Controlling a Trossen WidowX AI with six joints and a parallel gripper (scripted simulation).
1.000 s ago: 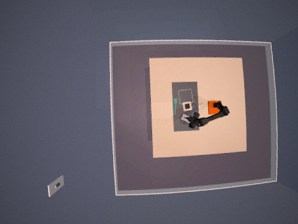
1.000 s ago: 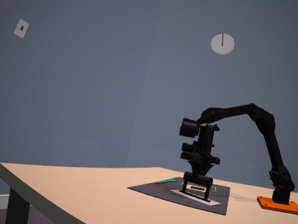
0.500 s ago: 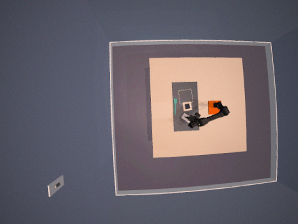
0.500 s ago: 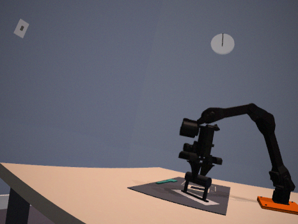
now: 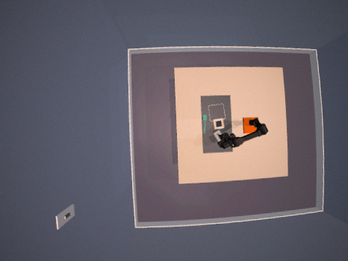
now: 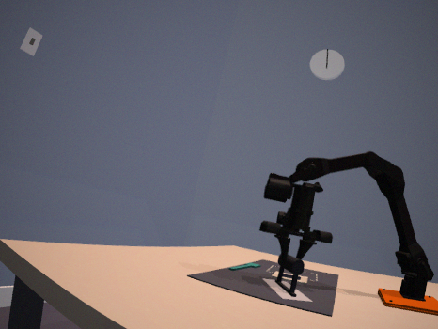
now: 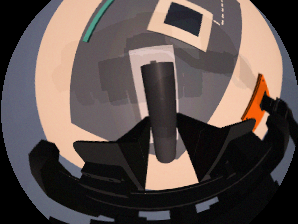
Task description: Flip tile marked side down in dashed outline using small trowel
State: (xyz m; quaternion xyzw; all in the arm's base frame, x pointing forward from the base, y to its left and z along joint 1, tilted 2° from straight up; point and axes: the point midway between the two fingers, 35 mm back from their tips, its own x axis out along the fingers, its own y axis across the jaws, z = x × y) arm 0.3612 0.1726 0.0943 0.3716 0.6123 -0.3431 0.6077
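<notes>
My gripper tip is 2 cm short of the tan square tile, 17 cm to the left of it and 6 cm above it. Also, from my gripper tip: dark grey mat: 4 cm ahead, 17 cm to the right, 9 cm below; teal t-shaped tool: 18 cm ahead, 20 cm to the right, 6 cm below.
</notes>
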